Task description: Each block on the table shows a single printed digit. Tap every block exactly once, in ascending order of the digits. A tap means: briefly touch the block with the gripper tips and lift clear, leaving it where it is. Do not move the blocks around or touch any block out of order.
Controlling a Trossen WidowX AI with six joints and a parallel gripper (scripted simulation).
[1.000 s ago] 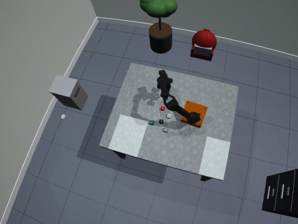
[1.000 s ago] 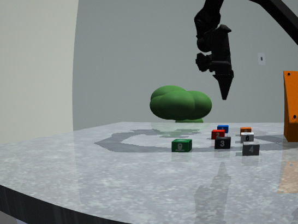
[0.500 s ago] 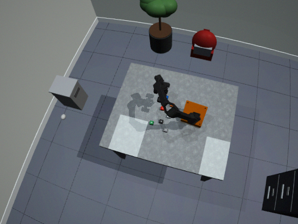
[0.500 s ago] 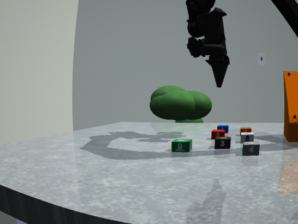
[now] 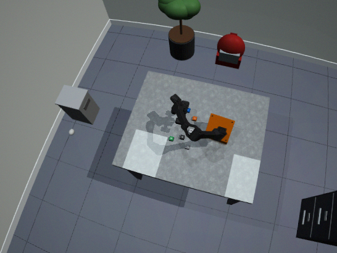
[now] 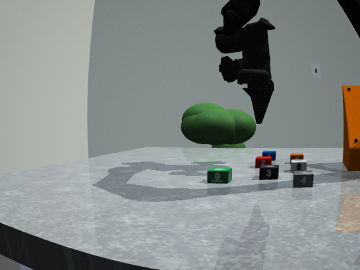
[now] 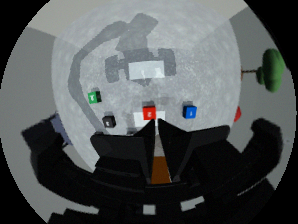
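Right now my gripper tip is 1 cm past the red 2 block, 1 cm to the right of it and 8 cm above it. The rest, counted from my gripper tip: orange block: 8 cm behind, 5 cm to the right, 8 cm below; white 6 block: 9 cm behind, 6 cm to the left, 8 cm below; blue 1 block: 1 cm behind, 11 cm to the right, 8 cm below.
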